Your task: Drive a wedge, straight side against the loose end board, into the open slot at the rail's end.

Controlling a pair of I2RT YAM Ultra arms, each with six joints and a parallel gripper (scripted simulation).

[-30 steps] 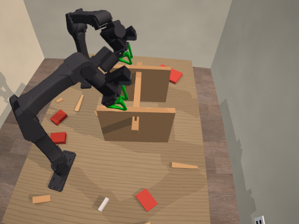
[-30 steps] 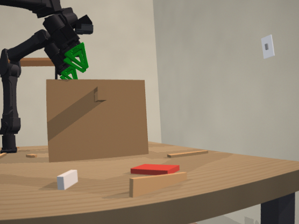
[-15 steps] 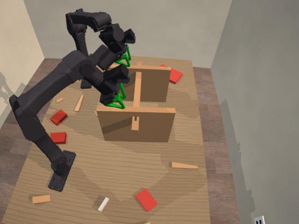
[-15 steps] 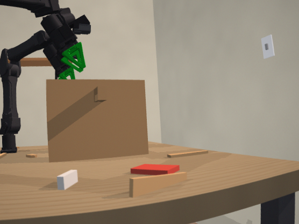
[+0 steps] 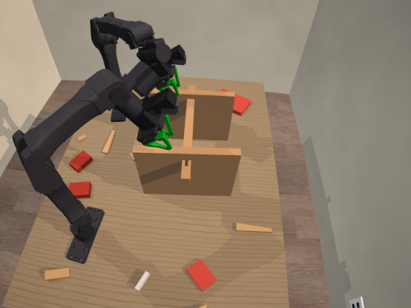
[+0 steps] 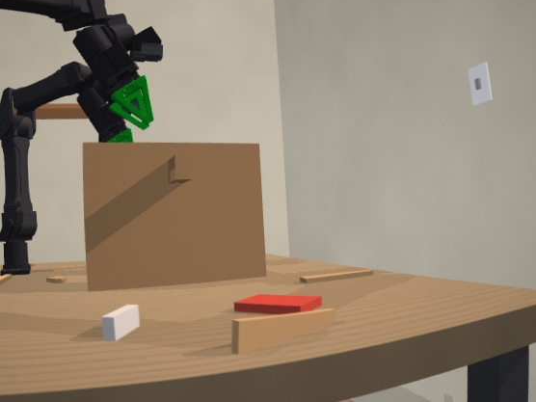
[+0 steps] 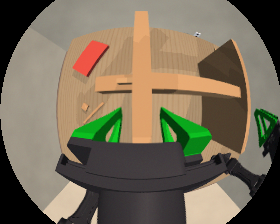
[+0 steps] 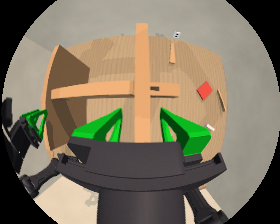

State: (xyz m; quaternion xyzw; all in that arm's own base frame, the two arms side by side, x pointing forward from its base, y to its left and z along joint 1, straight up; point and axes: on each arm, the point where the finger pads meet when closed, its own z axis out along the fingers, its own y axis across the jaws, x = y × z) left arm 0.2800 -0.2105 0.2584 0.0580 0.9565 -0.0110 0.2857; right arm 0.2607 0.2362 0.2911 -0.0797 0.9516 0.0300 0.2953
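Now: the light wooden rail 140 mm to the right of my left hand, 60 mm below it and 50 mm ahead of it. The rest, counted from my left hand: white block: 600 mm to the right, 250 mm below, 80 mm behind.
Right now my right hand is 14 cm to the right of the light wooden rail, 9 cm above it and 5 cm short of it. The rest, counted from my right hand: white block: 33 cm to the right, 28 cm below, 8 cm behind.
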